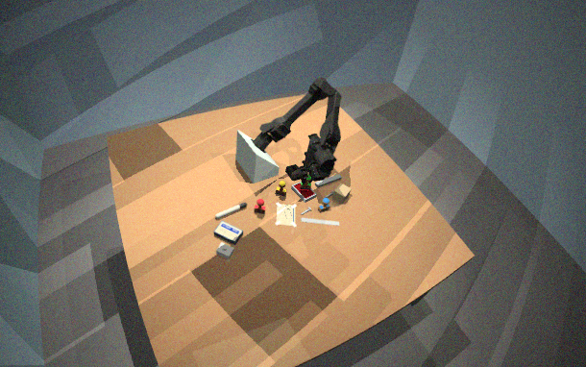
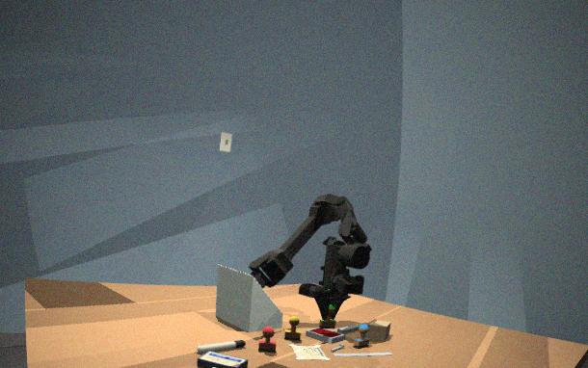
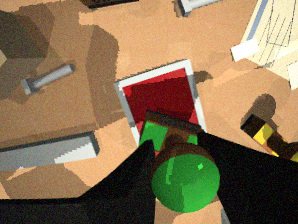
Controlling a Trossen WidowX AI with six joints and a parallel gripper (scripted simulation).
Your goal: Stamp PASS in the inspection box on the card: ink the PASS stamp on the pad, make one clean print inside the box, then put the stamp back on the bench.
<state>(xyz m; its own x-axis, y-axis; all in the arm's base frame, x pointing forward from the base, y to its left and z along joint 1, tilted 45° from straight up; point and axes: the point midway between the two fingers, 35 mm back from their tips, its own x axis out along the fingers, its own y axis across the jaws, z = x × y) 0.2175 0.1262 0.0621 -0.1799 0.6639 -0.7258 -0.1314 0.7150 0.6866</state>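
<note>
The red ink pad is 50 mm below my gripper tip. From my gripper tip the other things lie so: blue-knobbed stamp: 100 mm ahead, 40 mm to the left, 40 mm below; yellow-knobbed stamp: 20 mm behind, 90 mm to the right, 40 mm below; green-knobbed stamp: right at my gripper tip.
</note>
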